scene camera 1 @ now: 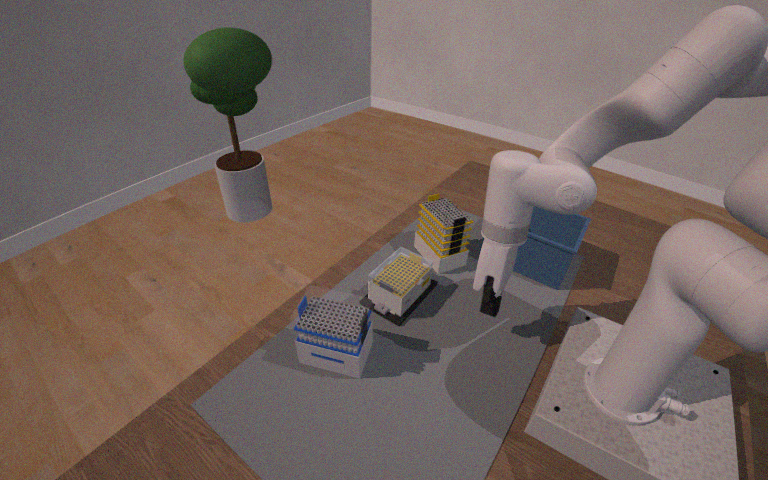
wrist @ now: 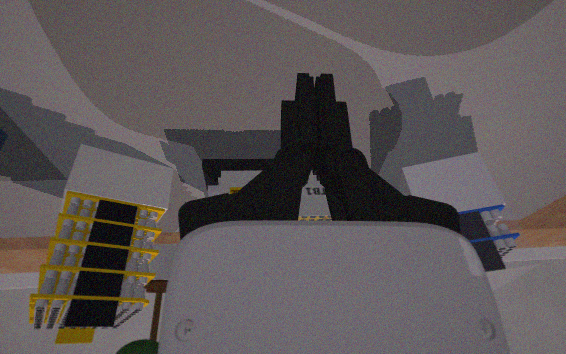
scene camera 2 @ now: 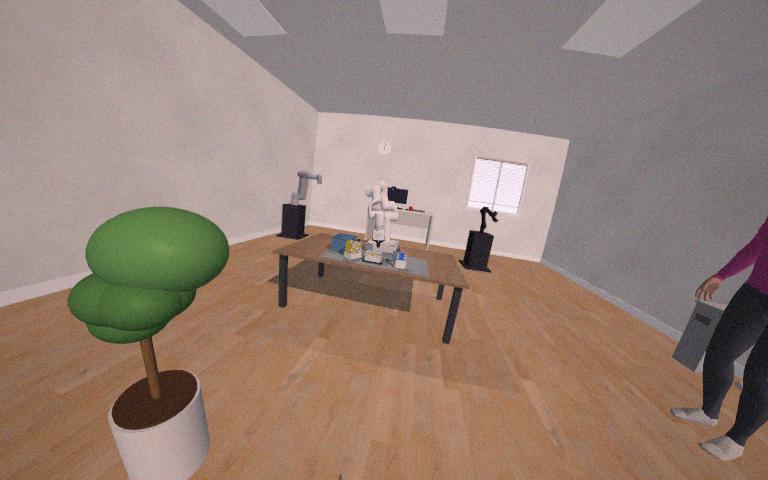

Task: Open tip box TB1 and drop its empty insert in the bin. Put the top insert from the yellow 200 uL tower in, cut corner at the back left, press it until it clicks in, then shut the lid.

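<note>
Tip box TB1 (scene camera 1: 387,295) (scene camera 2: 372,256) (wrist: 314,204) is a white box on a black base, with a yellow perforated insert under what looks like a clear, shut lid. My gripper (scene camera 1: 490,310) (wrist: 310,94) is shut and empty, its black fingers pointing down above the mat on the robot-base side of TB1, apart from it. In the wrist view the fingers hide much of TB1. The yellow tower (scene camera 1: 444,234) (scene camera 2: 352,249) (wrist: 107,240) has several stacked inserts with grey tips and a black strip on its side. The blue bin (scene camera 1: 543,261) (scene camera 2: 339,242) stands behind the arm in scene camera 1.
A white box with blue inserts (scene camera 1: 328,355) (scene camera 2: 399,261) (wrist: 450,182) stands on the other side of TB1 from the yellow tower. The grey mat (scene camera 1: 339,418) lies under the boxes. A potted plant (scene camera 1: 244,189) (scene camera 2: 161,435) stands on the floor, off the table.
</note>
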